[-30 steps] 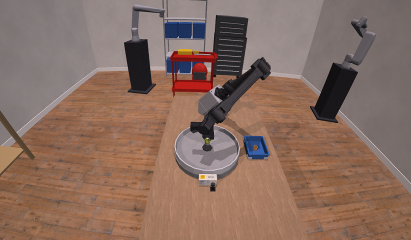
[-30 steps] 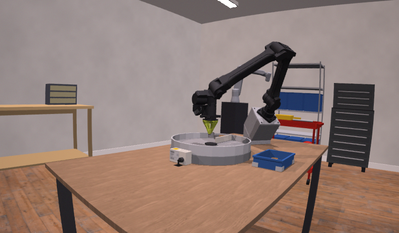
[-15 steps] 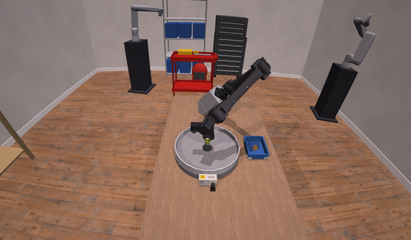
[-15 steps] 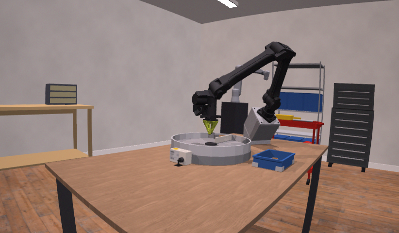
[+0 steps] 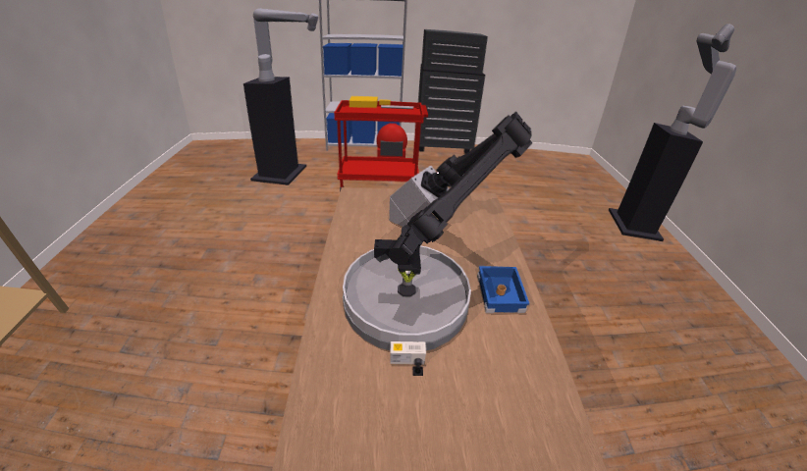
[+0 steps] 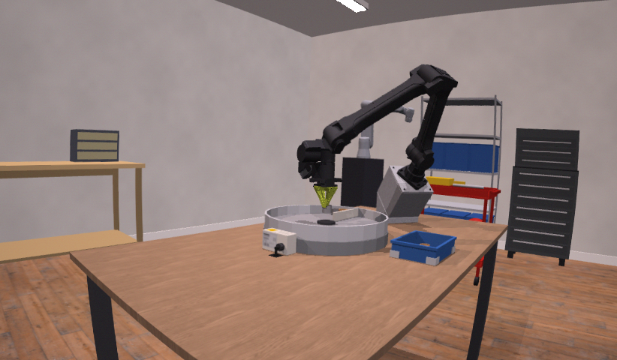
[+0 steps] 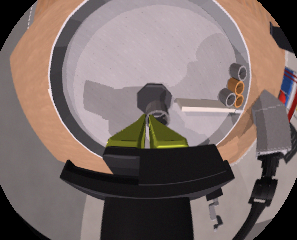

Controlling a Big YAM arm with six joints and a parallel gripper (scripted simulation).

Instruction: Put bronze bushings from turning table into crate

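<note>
My gripper is now 7 cm above the turning table and 1 cm past it. Round my hand: crate (33 cm to the left, 12 cm behind, 9 cm below).
</note>
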